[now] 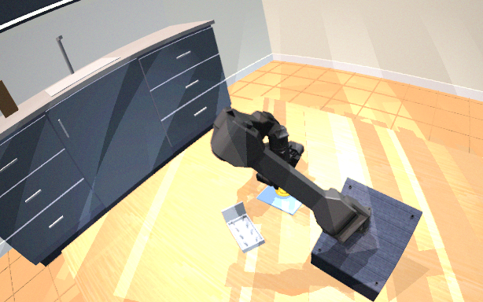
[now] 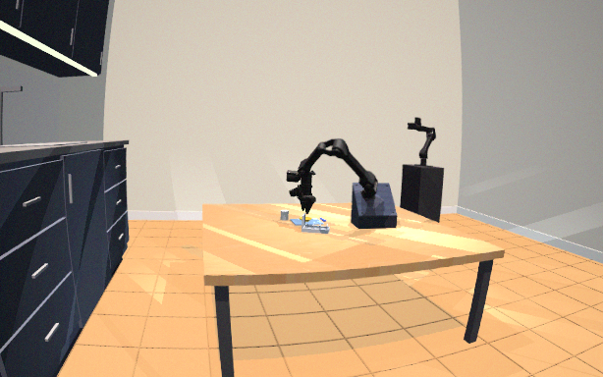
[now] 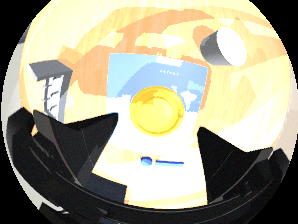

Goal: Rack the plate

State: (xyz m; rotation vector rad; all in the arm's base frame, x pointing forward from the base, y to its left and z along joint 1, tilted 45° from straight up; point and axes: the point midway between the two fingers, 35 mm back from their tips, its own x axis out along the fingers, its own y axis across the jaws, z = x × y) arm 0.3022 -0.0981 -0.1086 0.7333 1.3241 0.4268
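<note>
Now: the yellow plate 30 mm below my gripper tip. The rest, counted from my gripper tip: blue spoon (110 mm behind, 50 mm below); then light blue mat (10 mm behind, 10 mm to the left, 50 mm below); then cup (90 mm ahead, 70 mm to the right, 30 mm below).
</note>
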